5 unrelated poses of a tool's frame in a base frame.
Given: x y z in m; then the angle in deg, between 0 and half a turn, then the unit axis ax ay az.
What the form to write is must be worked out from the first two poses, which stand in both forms.
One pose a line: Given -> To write
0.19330 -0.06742 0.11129 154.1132 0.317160 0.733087 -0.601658 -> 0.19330 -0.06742 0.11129 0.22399 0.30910 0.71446 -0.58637
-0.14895 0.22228 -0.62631 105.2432 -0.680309 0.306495 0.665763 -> -0.14895 0.22228 -0.62631 0.60708 -0.54060 0.24355 0.52904
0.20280 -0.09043 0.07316 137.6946 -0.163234 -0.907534 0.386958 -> 0.20280 -0.09043 0.07316 0.36085 -0.15224 -0.84639 0.36089
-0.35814 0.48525 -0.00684 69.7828 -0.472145 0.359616 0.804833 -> -0.35814 0.48525 -0.00684 0.82024 -0.27008 0.20571 0.46038
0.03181 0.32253 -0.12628 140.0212 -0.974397 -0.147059 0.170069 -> 0.03181 0.32253 -0.12628 0.34185 -0.91570 -0.13820 0.15982
